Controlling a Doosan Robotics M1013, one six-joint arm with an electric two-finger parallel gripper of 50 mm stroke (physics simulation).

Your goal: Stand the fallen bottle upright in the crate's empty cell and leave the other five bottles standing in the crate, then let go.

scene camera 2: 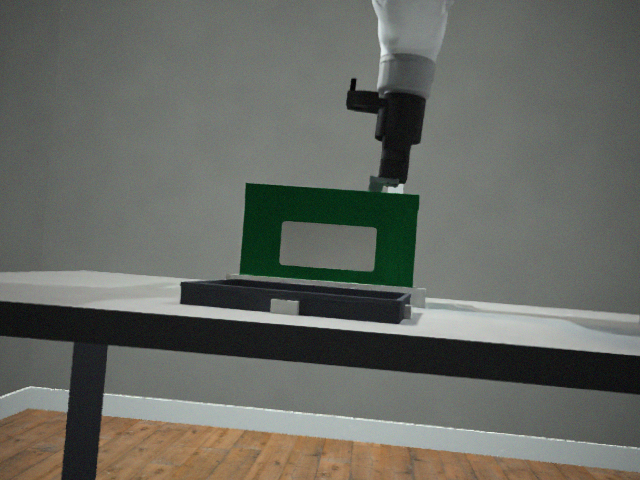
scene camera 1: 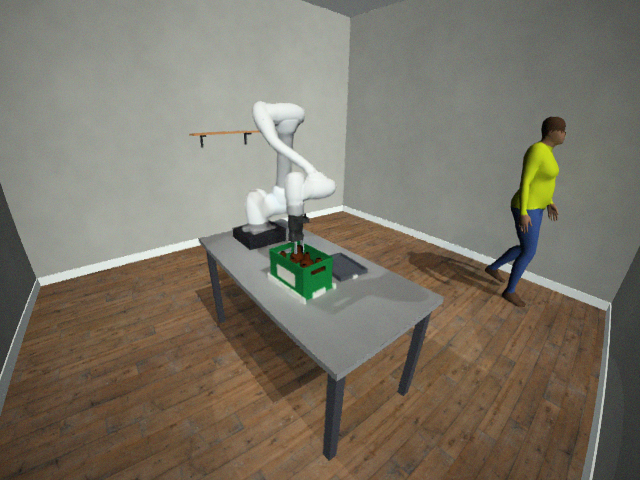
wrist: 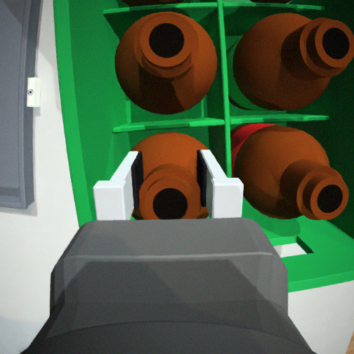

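Where they show: gripper, fingertip midpoint: point(scene camera 1: 299, 252); arm's base at its link origin: point(scene camera 1: 258, 228).
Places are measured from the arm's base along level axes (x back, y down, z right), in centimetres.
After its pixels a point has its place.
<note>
The green crate point(scene camera 1: 303, 283) @(x -79.4, y -2.0, z 23.2 cm) point(scene camera 2: 263, 206) @(x -76.4, y -6.1, z 5.0 cm) point(wrist: 70, 100) stands on the table. My gripper point(scene camera 1: 299, 248) @(x -59.1, y -5.8, z 9.9 cm) point(scene camera 2: 386, 187) point(wrist: 169, 168) points down at one end of it and is shut on a brown bottle point(wrist: 172, 147). In the wrist view the held bottle is upright in the corner cell, its neck between the finger pads; its base is hidden. Beside it a bottle with a red label point(wrist: 270, 170) stands in its cell. Another bottle point(wrist: 165, 95) and a bottle point(wrist: 272, 65) stand in the cells beyond the divider, with parts of more bottles at the top edge. The crate wall hides the bottles in scene camera 2.
A dark shallow tray point(scene camera 1: 347, 265) @(x -68.5, y 7.4, z -18.4 cm) point(scene camera 2: 232, 299) @(x -74.8, y 6.9, z -22.5 cm) point(wrist: 12, 100) lies beside the crate on the grey table point(scene camera 1: 361, 320) @(x -106.6, y 7.9, z 13.1 cm). Pale strips edge the crate's foot. The arm's black base block point(scene camera 1: 253, 239) @(x -13.6, y 1.0, z 12.1 cm) is at the table's far end. A person in yellow point(scene camera 1: 540, 180) is on the floor at the right.
</note>
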